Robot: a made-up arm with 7 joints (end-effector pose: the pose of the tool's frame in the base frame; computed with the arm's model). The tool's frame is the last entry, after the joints.
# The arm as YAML. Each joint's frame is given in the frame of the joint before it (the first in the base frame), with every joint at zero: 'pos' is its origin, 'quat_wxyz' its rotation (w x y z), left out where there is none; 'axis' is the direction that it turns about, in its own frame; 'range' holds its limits. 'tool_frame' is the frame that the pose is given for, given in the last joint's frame.
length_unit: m
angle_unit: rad
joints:
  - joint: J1
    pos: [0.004, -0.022, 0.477]
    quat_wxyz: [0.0, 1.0, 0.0, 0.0]
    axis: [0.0, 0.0, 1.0]
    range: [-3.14, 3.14]
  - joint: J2
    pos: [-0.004, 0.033, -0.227]
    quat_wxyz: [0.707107, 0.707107, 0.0, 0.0]
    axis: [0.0, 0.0, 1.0]
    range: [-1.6, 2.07]
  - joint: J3
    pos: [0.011, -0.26, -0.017]
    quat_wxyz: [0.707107, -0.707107, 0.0, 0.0]
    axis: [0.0, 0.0, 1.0]
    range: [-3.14, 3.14]
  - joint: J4
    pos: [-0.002, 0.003, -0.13]
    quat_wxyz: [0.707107, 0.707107, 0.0, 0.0]
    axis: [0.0, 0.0, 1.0]
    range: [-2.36, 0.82]
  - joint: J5
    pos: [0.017, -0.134, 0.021]
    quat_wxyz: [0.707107, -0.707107, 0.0, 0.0]
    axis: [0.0, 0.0, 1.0]
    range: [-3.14, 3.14]
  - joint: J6
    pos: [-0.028, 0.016, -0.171]
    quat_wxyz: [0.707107, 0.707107, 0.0, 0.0]
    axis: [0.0, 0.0, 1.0]
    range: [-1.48, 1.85]
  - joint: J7
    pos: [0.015, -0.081, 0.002]
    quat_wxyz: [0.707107, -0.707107, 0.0, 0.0]
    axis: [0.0, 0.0, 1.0]
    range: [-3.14, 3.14]
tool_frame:
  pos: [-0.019, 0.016, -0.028]
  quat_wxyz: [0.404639, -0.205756, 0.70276, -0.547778]
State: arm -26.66 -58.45 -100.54 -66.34 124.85 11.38 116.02
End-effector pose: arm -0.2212 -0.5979 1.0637 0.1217 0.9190 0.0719 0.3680
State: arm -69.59 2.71 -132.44 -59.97 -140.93 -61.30 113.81
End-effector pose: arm 0.2859 0.1562 1.3542 0.8664 0.4209 0.0014 0.2686
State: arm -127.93 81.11 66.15 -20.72 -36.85 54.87 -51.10
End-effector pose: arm -0.4517 0.5693 0.7988 0.3004 -0.0750 -0.8872 0.3420
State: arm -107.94 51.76 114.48 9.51 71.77 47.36 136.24
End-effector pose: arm -0.0386 0.5288 1.2177 0.6009 0.3721 -0.5647 -0.4260
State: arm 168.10 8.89 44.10 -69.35 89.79 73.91 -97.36
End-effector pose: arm 0.1928 -0.0877 1.2204 0.9618 0.1608 0.1003 -0.1976
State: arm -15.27 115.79 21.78 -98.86 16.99 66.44 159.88
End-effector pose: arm 0.4866 0.1885 0.7851 0.8565 0.2465 0.1441 -0.4300
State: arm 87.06 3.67 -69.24 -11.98 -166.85 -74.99 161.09
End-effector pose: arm 0.0071 -0.1155 1.4702 0.1505 -0.7584 -0.3457 -0.5316
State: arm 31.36 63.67 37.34 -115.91 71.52 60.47 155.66
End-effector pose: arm 0.1688 -0.0001 1.0843 0.3134 0.4117 -0.7165 -0.4679
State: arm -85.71 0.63 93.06 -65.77 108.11 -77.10 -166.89
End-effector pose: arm -0.2382 0.1652 1.2910 0.3403 0.2314 0.8746 0.2564
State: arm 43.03 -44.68 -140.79 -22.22 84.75 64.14 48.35
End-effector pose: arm -0.3641 0.1950 1.3209 0.4025 0.6167 0.5971 0.3181
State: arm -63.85 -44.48 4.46 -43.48 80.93 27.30 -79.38
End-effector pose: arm -0.2324 -0.6430 0.9903 0.1721 0.2601 -0.0548 -0.9485
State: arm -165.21 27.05 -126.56 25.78 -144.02 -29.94 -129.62
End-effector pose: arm -0.2356 -0.1040 1.4234 0.3695 0.8706 -0.3243 0.0175
